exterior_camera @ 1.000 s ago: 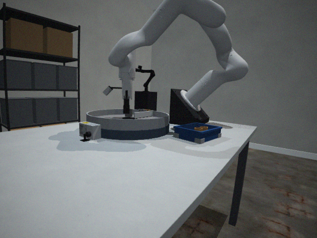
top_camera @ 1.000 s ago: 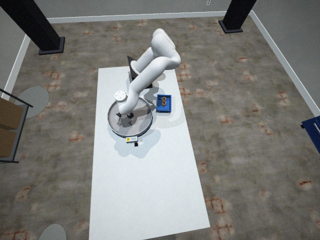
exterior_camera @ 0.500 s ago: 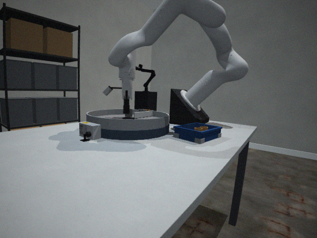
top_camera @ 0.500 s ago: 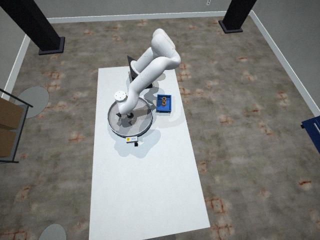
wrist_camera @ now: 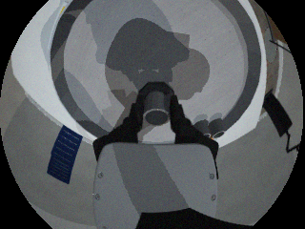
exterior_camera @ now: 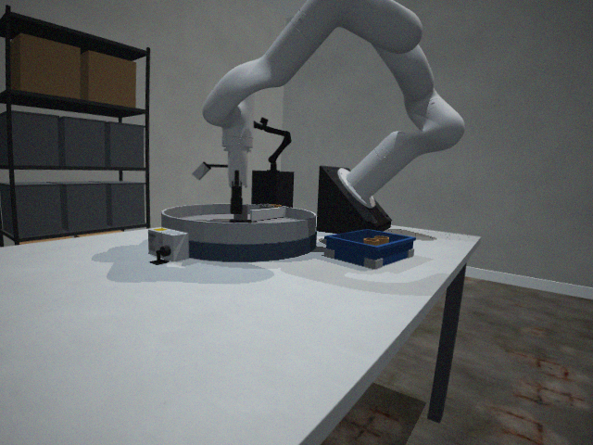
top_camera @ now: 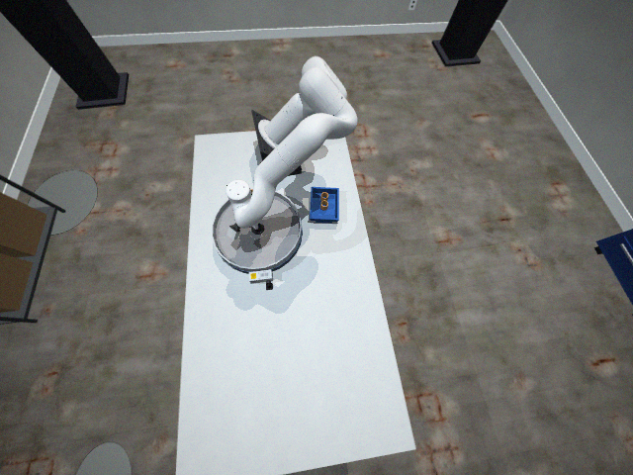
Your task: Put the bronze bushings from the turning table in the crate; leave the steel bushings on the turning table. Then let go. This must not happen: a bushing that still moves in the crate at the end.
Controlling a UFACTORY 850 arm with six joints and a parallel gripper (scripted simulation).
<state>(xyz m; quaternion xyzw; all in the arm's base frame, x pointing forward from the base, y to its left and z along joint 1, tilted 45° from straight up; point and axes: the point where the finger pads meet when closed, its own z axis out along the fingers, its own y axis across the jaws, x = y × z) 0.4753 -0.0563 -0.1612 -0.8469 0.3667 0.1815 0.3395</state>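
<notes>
Now: hand 10 mm past the round turning table, 10 mm to the right of it and 50 mm above it. The rest, counted from my hand: crate (100 mm behind, 360 mm to the left, 80 mm below).
</notes>
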